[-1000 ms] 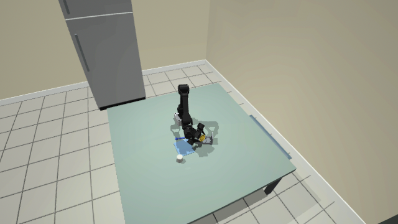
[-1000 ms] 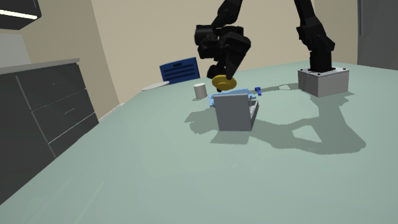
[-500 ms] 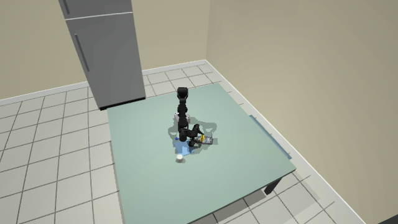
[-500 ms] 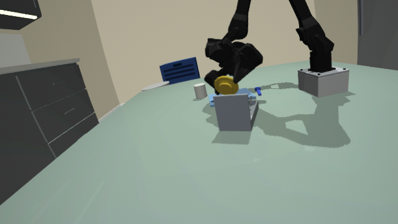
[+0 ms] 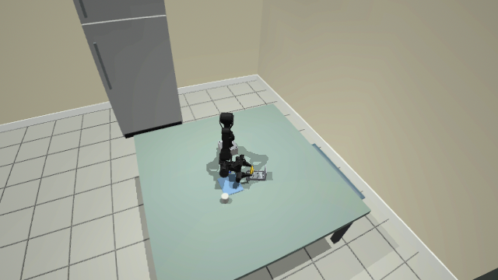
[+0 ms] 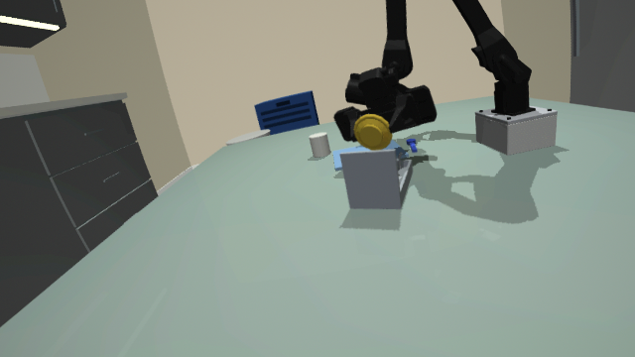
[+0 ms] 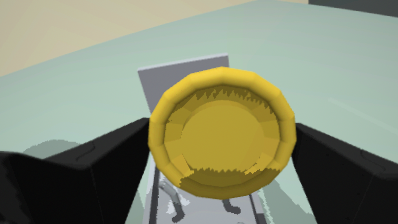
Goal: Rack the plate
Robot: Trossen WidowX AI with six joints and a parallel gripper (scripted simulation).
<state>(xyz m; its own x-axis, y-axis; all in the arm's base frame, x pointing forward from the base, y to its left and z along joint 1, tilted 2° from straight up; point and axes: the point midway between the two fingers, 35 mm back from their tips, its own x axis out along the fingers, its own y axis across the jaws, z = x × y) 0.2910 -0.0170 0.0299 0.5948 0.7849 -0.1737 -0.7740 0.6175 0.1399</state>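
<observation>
The grey dish rack lies 6 cm below my gripper tip and 3 cm to the left of it. Also, from my gripper tip: small blue utensil 14 cm to the right, 14 cm behind, 8 cm below; white cup 24 cm to the right, 6 cm ahead, 5 cm below; yellow plate 1 cm to the right.
</observation>
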